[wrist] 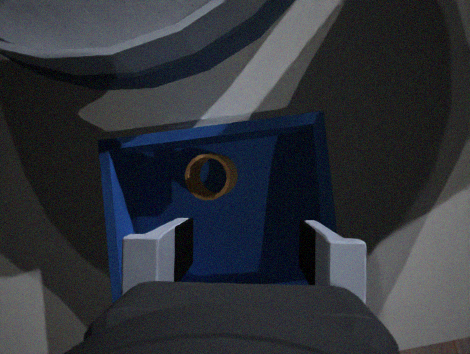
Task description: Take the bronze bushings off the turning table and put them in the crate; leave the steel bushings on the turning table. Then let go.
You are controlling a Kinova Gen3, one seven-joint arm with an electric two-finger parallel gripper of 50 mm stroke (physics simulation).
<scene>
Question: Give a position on a grey turning table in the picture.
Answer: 103, 52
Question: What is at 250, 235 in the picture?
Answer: A blue crate.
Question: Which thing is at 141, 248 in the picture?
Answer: My gripper.
</scene>
